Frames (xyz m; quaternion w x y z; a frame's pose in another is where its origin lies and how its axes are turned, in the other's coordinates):
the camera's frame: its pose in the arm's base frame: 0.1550 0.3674 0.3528 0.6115 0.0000 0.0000 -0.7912
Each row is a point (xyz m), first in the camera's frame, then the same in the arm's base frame.
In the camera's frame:
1: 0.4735 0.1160 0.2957
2: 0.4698 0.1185 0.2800
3: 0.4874 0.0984 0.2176
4: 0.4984 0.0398 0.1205
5: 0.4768 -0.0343 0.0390
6: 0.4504 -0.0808 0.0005
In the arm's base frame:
1: 0.1479 -0.1201 0.6485
2: 0.1512 -0.1171 0.6328
3: 0.1274 -0.1291 0.5704
4: 0.0679 -0.1249 0.4733
5: 0.0016 -0.0854 0.3918
6: -0.0367 -0.0481 0.3533

